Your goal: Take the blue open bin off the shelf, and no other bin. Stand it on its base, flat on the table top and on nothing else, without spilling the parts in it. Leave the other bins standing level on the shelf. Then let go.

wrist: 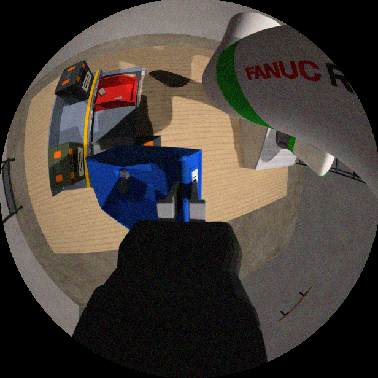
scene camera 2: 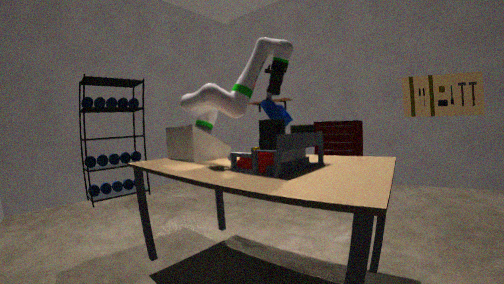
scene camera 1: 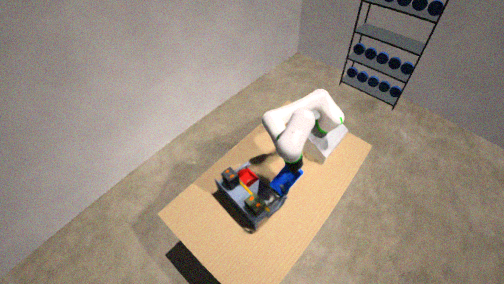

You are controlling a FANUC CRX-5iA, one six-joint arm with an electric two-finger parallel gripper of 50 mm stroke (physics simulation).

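Seen in the pictures: gripper, fingertip midpoint: [scene camera 2: 267, 103]; arm's base, origin of the base link: [scene camera 2: 200, 135] [scene camera 1: 318, 128].
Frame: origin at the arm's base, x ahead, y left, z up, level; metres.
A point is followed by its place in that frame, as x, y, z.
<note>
The blue open bin [scene camera 1: 286, 181] @[0.541, 0.165, 0.077] [scene camera 2: 276, 111] @[0.590, 0.118, 0.117] [wrist: 145, 172] hangs in the air above the table, beside and partly over the shelf's edge, tilted in scene camera 2. My gripper [scene camera 2: 270, 95] @[0.488, 0.164, 0.172] [wrist: 186, 190] is shut on its rim wall. A round grey part [wrist: 124, 174] shows inside the bin. The grey shelf [scene camera 1: 235, 202] @[0.827, 0.031, -0.011] [scene camera 2: 300, 141] @[0.828, -0.019, -0.032] [wrist: 75, 120] stands on the table [scene camera 1: 310, 200] @[0.418, 0.302, -0.159] [scene camera 2: 360, 175] @[1.094, 0.001, -0.159] [wrist: 240, 195]. A red bin [scene camera 1: 247, 177] @[0.614, -0.119, -0.150] [scene camera 2: 265, 162] @[0.739, -0.146, -0.109] [wrist: 116, 94] with small parts sits in the shelf. A pale bin in the shelf is mostly hidden.
A dark box [scene camera 1: 230, 177] @[0.763, -0.085, 0.064] [wrist: 75, 82] and an olive box [scene camera 1: 255, 204] @[0.760, 0.137, 0.038] [wrist: 67, 165], both with orange marks, stand on the shelf. Another dark box [wrist: 154, 141] is mostly hidden by the blue bin in the wrist view. The arm's white pedestal [scene camera 1: 327, 146] @[0.039, 0.129, -0.060] [scene camera 2: 192, 142] @[0.140, -0.147, -0.036] stands farther back.
</note>
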